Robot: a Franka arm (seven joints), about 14 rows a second.
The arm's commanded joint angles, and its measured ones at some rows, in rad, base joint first. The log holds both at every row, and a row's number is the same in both.
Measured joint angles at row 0: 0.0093, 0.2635, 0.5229, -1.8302, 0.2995, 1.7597, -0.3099
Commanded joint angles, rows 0 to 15: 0.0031, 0.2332, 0.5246, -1.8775, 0.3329, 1.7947, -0.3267; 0.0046, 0.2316, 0.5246, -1.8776, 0.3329, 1.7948, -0.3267; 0.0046, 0.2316, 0.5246, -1.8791, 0.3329, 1.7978, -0.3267; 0.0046, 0.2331, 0.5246, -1.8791, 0.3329, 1.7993, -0.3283; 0.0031, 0.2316, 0.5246, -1.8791, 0.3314, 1.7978, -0.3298; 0.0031, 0.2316, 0.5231, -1.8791, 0.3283, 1.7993, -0.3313; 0.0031, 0.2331, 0.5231, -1.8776, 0.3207, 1.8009, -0.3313; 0.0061, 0.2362, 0.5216, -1.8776, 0.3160, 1.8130, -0.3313; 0.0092, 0.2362, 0.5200, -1.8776, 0.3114, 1.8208, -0.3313; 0.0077, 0.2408, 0.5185, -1.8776, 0.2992, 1.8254, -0.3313; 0.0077, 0.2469, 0.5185, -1.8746, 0.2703, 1.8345, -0.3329; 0.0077, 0.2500, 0.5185, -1.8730, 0.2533, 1.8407, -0.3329; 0.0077, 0.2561, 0.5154, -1.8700, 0.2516, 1.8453, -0.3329; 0.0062, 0.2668, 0.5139, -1.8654, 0.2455, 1.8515, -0.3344; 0.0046, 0.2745, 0.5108, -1.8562, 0.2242, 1.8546, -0.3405; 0.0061, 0.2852, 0.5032, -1.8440, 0.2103, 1.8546, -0.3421
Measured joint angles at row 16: 0.0072, 0.2688, 0.5136, -1.8576, 0.2440, 1.8389, -0.3161
